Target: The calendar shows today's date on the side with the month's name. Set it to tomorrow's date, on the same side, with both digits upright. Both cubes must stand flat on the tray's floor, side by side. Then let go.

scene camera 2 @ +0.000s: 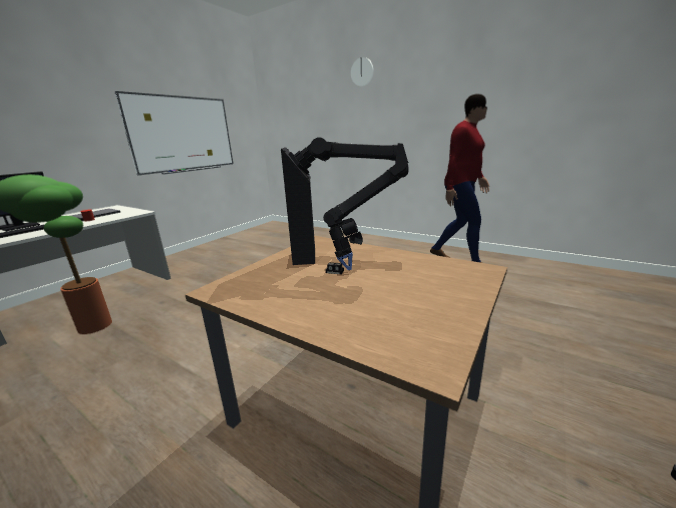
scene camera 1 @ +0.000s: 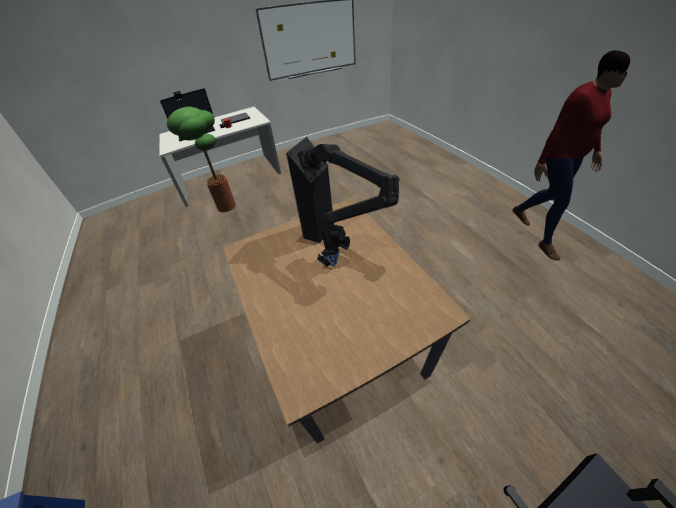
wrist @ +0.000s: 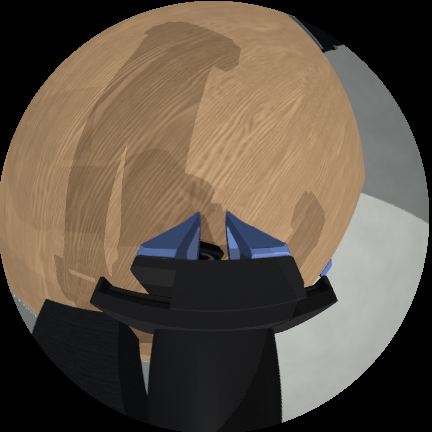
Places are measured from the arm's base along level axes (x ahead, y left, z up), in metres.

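Pixels of known places: gripper, fingertip midpoint: [scene camera 2: 349, 269] [scene camera 1: 334, 265] [wrist: 212, 216]; arm's base at its link origin: [scene camera 2: 297, 164] [scene camera 1: 309, 160].
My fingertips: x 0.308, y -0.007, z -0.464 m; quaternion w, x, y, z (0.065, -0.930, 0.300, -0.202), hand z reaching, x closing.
For each thing: its top centre in the pictures, then the offset to it from my fingertips. Level surfaces: height alone.
- small black calendar at its top centre: [scene camera 2: 337, 264] dx -0.045, dy -0.031, dz +0.028 m
- dark cube at its top centre: [wrist: 192, 277] dx -0.061, dy -0.036, dz +0.003 m
- wooden table at its surface level: dz -0.014 m
The small black calendar [scene camera 2: 334, 268] stands on the table near the foot of the arm's column, with two pale-marked faces side by side in scene camera 2. The digits are too small to read there. My gripper [scene camera 1: 332, 263] [scene camera 2: 348, 266] [wrist: 212, 216] has blue fingertips close together, with a narrow gap and nothing held between them. It is low over the table, right beside the calendar in scene camera 2. In the wrist view a dark cube [wrist: 216, 248] shows partly through the gap, below the tips, with part of a grey digit. The rest is hidden behind the gripper body.
The wooden table [scene camera 1: 360, 327] [scene camera 2: 415, 305] carries the arm's black column [scene camera 1: 311, 202] [scene camera 2: 299, 218] close behind the gripper. A person [scene camera 1: 579, 131] [scene camera 2: 465, 158] stands beyond the table. A desk [scene camera 1: 256, 117] and a potted plant [scene camera 1: 220, 192] stand behind at the left.
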